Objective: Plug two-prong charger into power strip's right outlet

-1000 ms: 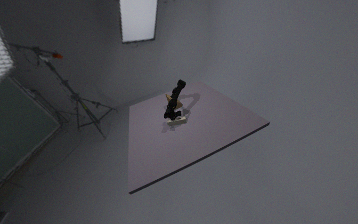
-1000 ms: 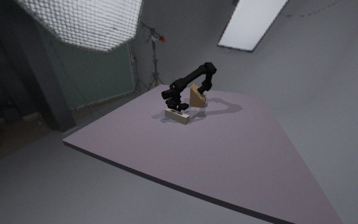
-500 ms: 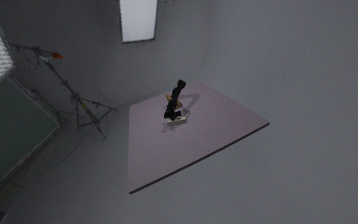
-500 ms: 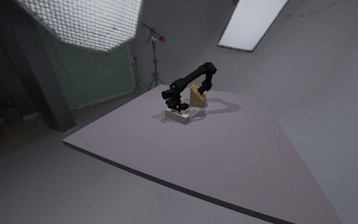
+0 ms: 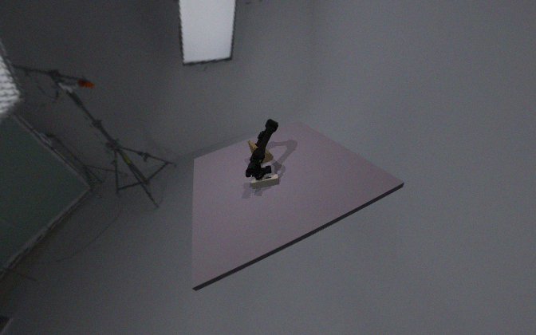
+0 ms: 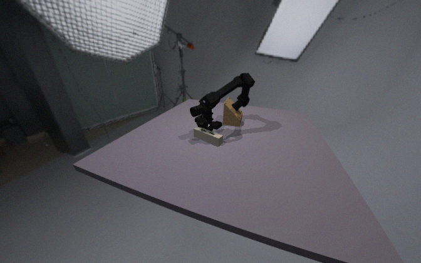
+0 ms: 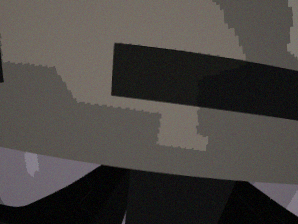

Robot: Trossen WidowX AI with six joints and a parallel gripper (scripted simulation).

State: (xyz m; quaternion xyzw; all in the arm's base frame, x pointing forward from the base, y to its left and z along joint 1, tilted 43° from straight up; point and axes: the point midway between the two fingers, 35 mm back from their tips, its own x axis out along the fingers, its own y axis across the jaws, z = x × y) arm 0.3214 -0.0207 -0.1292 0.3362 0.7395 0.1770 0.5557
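My gripper tip is 2 cm short of the charger, 1 cm to the left of it and 1 cm below it.
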